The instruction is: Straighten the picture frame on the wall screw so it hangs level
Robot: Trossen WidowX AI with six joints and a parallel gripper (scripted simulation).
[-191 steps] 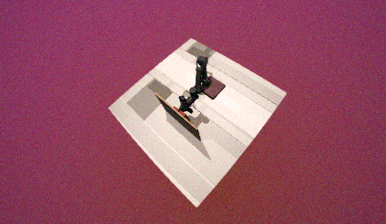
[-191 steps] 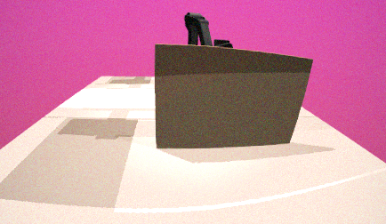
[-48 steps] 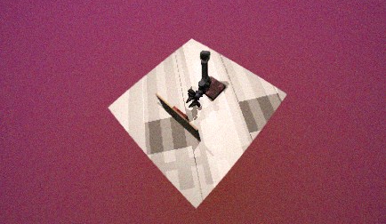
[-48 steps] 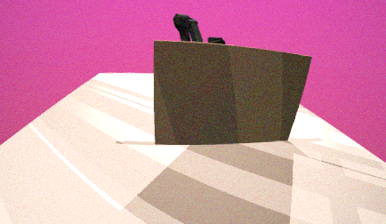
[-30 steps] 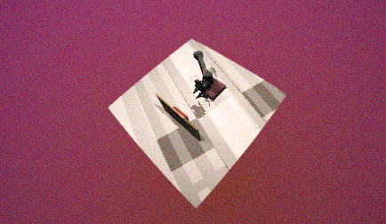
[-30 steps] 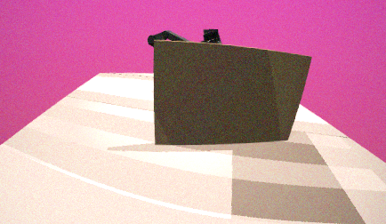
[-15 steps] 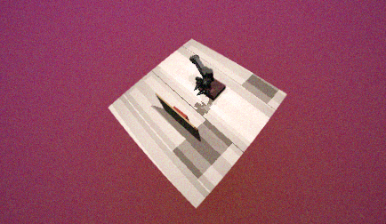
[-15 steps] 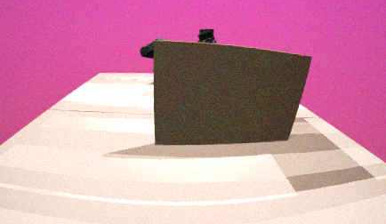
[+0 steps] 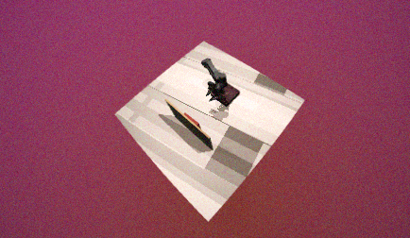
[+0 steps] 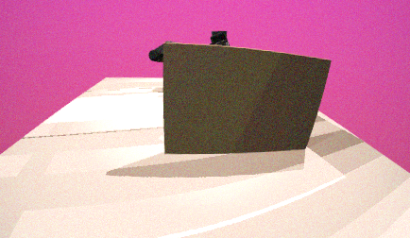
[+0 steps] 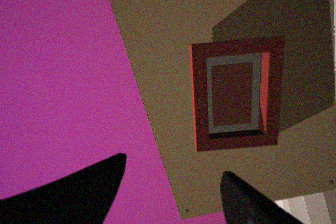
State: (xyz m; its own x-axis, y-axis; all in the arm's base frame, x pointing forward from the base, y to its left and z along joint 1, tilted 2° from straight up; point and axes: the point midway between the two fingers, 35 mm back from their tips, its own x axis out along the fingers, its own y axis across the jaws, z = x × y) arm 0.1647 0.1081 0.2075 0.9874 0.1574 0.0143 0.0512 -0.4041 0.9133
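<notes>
My gripper tip is 200 mm short of the picture frame, 90 mm above it and 50 mm to the right of it. From my gripper tip the other things lie so: wall panel: 220 mm ahead, 90 mm below, 50 mm to the left.
</notes>
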